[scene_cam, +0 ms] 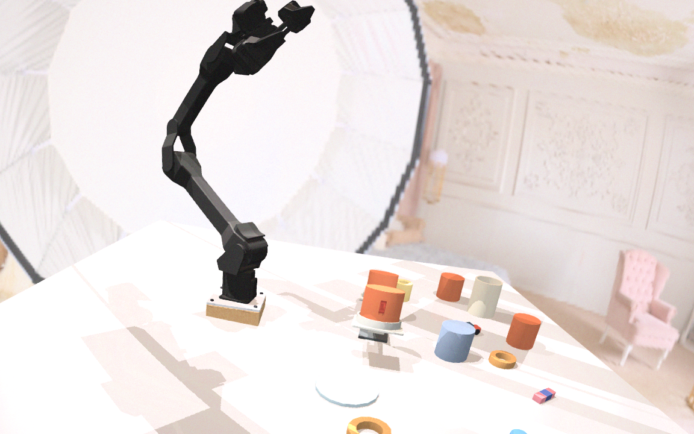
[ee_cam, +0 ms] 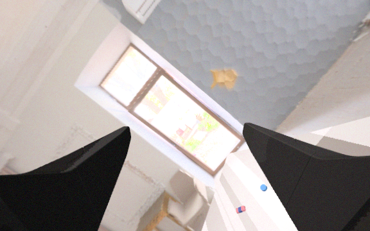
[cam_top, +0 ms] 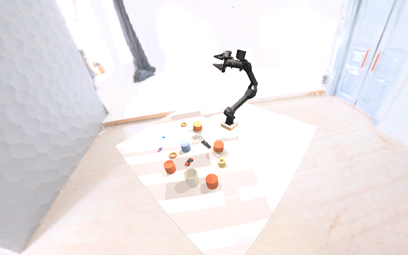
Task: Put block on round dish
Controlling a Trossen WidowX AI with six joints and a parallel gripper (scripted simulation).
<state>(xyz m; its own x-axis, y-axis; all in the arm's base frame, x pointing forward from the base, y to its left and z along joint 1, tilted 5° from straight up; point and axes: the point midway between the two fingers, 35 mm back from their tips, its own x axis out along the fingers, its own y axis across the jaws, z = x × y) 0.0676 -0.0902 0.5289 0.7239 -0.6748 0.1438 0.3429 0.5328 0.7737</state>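
Right now my gripper tip is 230 mm short of the grey block, 270 mm to the right of it and 530 mm above it. From my gripper tip the other things lie so: blue cylinder 400 mm ahead, 80 mm to the left, 540 mm below; then balance 230 mm ahead, 140 mm to the left, 540 mm below; then pale round dish 200 mm ahead, 120 mm to the right, 570 mm below.
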